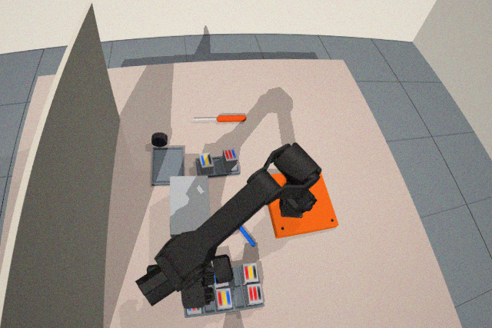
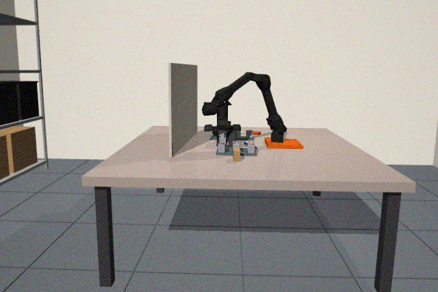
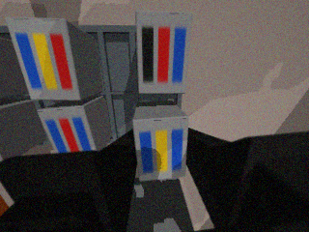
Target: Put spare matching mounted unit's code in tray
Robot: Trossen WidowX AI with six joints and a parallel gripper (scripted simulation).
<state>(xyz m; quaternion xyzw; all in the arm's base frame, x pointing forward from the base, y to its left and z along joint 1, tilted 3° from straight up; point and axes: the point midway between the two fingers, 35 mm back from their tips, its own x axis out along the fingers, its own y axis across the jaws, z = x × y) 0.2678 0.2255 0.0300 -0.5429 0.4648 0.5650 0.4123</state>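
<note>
My gripper tip is now 100 mm short of the dark grey tray, 340 mm to the left of it and 30 mm above it. Round my gripper tip: tan block 100 mm behind, 160 mm to the left, 10 mm below; small grey spare 20 mm above; grey mounted unit 20 mm ahead, 170 mm to the right, 10 mm above.
</note>
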